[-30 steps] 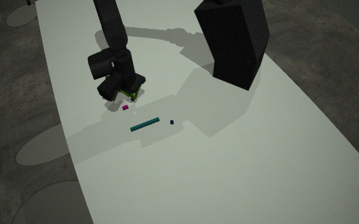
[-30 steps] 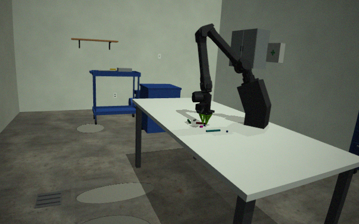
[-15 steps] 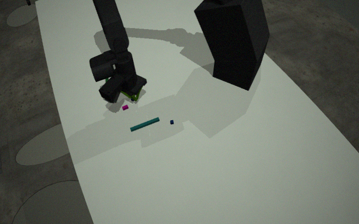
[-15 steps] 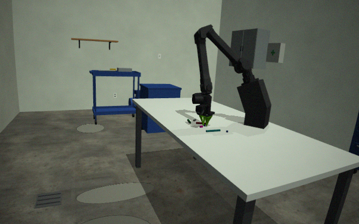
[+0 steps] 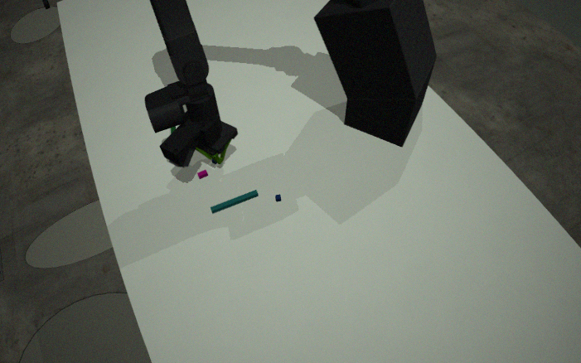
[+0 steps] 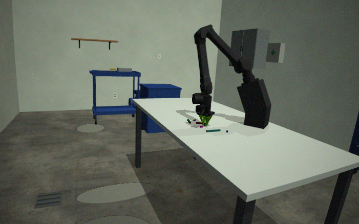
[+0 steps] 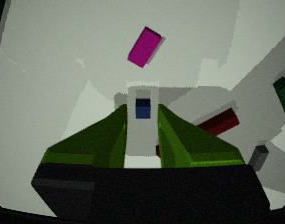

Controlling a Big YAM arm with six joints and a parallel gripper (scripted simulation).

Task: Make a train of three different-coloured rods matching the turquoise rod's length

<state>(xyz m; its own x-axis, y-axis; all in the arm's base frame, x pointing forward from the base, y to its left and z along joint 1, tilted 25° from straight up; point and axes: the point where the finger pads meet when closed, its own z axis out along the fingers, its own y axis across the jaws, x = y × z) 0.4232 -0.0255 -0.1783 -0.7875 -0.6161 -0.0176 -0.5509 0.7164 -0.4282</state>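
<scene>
Right now my hand is 4 cm short of the magenta rod, 3 cm to the right of it and 1 cm above it. The rest, counted from my hand: green rod (7 cm ahead, 11 cm to the right, 1 cm below); turquoise rod (12 cm to the left, 1 cm below); red rod (1 cm ahead, 5 cm to the right, 1 cm below).
</scene>
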